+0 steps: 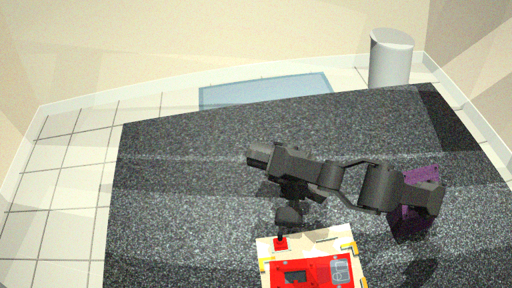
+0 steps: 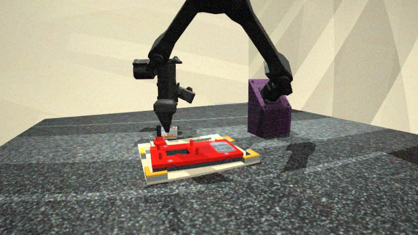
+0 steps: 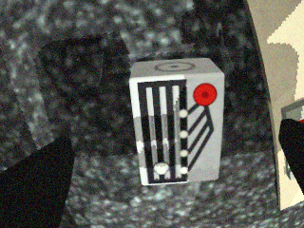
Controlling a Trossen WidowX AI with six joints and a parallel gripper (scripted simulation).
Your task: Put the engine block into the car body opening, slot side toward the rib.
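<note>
My gripper tip is 20 mm above the engine block. From my gripper tip the other things lie so: cream base plate (10 mm behind, 180 mm to the left, 20 mm below); then black peg (40 mm ahead, 80 mm to the left, 10 mm above).
</note>
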